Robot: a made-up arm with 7 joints.
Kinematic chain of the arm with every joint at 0, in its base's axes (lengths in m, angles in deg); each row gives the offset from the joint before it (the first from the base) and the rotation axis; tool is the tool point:
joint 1: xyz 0 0 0.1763 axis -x
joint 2: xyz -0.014 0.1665 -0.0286 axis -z
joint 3: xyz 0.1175 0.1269 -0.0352 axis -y
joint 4: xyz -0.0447 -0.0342 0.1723 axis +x
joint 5: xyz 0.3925 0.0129 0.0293 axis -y
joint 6: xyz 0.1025 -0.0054 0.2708 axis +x
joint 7: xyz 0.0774 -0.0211 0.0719 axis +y
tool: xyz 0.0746 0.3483 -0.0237
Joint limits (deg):
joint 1: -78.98..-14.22
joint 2: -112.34..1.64
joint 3: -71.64..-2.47
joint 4: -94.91..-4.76
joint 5: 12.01..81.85
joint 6: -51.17..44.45
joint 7: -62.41..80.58
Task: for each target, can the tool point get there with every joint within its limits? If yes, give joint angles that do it. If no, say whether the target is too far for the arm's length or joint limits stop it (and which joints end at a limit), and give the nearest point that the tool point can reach.
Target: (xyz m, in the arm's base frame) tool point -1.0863 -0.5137 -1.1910
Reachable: no: too far | nearest point -0.6616 0.1884 -0.3605 | short by 1.167 m
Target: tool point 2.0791 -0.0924 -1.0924
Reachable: no: too far | nearest point 1.0240 0.4923 0.0401 | short by 1.655 m
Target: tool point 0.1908 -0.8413 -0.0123
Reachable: no: joint limits stop it (at a limit: joint 1, joint 2, joint 3, joint 4, joint 6, joint 7) | nearest point -0.2431 -0.4426 0.2677 | short by 0.652 m
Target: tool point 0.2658 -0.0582 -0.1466
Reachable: no: joint limits stop it (at a limit: joint 1, joint 2, joint 4, joint 5, joint 6, joint 7) | nearest point 0.4088 0.4136 -0.2118 | short by 0.497 m
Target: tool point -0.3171 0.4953 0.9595
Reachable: yes | joints -28.64 -68.24 -7.71 -16.40 33.10 26.40 50.93
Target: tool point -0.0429 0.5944 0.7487
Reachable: yes | joints -68.31 -49.68 -27.82 -84.02 46.51 -26.01 42.85
